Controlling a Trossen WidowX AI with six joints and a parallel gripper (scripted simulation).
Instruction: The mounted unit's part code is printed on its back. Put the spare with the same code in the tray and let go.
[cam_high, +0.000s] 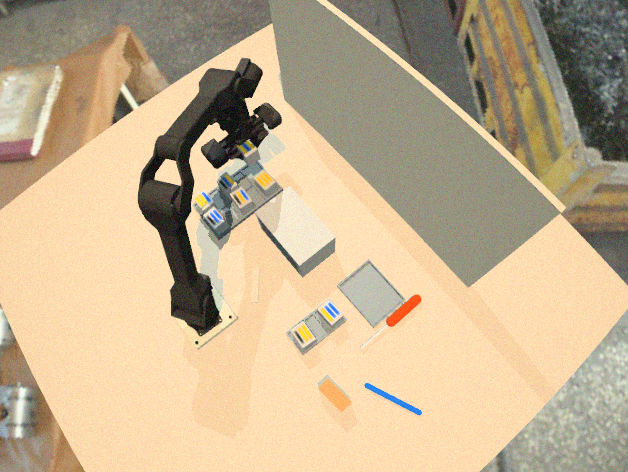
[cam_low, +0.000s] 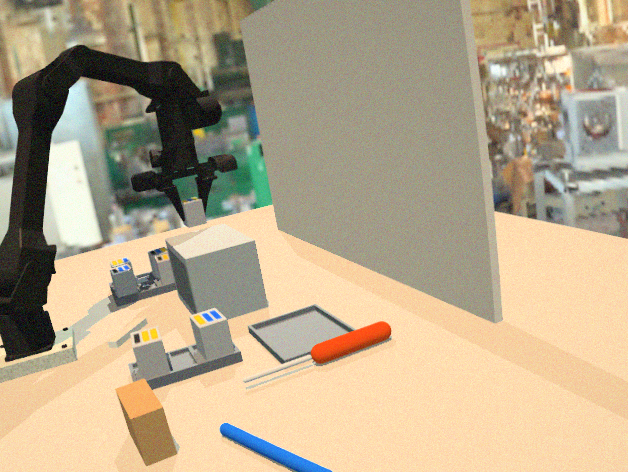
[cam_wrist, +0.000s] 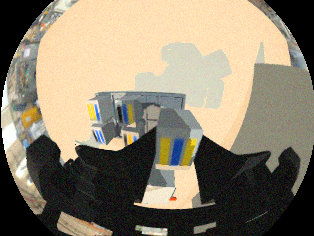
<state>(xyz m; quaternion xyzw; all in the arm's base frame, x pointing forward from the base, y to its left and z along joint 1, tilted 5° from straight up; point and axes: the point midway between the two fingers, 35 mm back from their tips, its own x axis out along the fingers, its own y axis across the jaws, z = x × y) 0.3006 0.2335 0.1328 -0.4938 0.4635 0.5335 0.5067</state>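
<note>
Right now my gripper tip is 420 mm to the left of the tray, 90 mm above it and 40 mm short of it. Round my gripper tip: grey wall 220 mm ahead, 200 mm to the right, 130 mm above; grey spare 20 mm above; mounted unit 210 mm to the right, 40 mm below, 20 mm behind.
</note>
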